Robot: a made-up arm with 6 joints.
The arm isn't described. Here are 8 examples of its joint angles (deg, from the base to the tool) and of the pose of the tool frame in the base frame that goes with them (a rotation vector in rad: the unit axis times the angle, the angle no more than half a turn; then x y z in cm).
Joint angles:
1: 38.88 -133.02 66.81 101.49 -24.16 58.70
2: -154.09 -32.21 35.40 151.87 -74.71 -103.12
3: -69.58 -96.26 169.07 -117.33 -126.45 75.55
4: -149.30 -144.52 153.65 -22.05 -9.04 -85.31
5: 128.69 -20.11 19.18 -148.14 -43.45 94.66
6: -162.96 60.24 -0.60 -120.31 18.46 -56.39
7: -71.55 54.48 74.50 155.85 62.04 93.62
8: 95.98 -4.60 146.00 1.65 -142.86 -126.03
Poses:
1: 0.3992 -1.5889 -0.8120 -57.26 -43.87 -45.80
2: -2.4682 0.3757 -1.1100 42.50 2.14 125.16
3: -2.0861 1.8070 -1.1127 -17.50 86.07 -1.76
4: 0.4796 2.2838 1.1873 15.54 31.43 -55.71
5: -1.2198 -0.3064 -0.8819 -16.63 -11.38 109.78
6: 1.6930 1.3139 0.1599 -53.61 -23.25 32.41
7: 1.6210 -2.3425 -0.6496 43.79 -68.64 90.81
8: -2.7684 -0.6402 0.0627 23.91 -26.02 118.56
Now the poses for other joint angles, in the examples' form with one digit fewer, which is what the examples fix.
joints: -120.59 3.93 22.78 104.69 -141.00 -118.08
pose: 2.344 0.824 1.761 -12.0 -17.7 131.5
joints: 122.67 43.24 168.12 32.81 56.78 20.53
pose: -0.629 2.752 -0.348 0.1 24.7 99.2
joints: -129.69 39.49 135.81 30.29 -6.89 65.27
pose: -1.387 0.692 -1.447 -32.7 -12.1 114.7
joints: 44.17 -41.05 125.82 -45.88 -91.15 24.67
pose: -0.448 -1.122 2.749 -46.2 -54.2 103.4
